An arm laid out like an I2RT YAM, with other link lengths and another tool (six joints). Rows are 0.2 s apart.
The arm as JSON. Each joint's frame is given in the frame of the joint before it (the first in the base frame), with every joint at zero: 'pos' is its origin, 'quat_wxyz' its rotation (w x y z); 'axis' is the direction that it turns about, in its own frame. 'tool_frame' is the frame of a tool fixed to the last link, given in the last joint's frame.
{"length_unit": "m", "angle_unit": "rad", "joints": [
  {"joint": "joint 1", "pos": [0.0, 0.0, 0.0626], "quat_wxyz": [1.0, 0.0, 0.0, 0.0], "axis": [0.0, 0.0, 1.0]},
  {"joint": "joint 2", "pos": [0.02, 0.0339, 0.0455], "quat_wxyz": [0.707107, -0.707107, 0.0, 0.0], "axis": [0.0, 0.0, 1.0]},
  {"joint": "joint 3", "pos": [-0.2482, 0.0, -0.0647], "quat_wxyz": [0.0, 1.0, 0.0, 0.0], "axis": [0.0, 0.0, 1.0]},
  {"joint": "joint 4", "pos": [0.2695, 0.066, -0.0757], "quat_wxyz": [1.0, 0.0, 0.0, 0.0], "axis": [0.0, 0.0, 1.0]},
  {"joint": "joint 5", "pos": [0.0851, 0.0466, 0.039], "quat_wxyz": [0.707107, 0.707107, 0.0, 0.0], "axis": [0.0, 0.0, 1.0]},
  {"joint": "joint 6", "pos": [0.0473, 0.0, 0.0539], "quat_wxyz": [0.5, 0.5, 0.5, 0.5], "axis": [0.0, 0.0, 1.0]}
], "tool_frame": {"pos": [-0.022, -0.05, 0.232], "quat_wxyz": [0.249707, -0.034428, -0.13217, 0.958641]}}
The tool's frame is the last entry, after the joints.
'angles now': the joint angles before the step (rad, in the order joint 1, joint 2, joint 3, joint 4, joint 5, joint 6). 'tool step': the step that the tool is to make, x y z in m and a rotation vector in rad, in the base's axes. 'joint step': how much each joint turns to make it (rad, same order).
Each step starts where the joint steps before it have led.
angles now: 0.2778, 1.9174, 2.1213, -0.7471, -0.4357, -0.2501
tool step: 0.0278, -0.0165, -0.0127, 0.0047, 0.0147, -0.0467
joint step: -0.0307, 0.0641, 0.0454, 0.0128, 0.0094, 0.0170
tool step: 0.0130, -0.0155, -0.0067, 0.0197, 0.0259, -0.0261
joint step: -0.0324, 0.0298, 0.0226, -0.0052, -0.0186, 0.0199
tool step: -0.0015, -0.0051, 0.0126, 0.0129, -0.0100, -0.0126
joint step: -0.0062, -0.0185, 0.0014, -0.0015, 0.0000, 0.0137
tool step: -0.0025, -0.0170, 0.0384, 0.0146, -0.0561, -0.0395
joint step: -0.0168, -0.0509, 0.0102, 0.0032, 0.0183, 0.0153
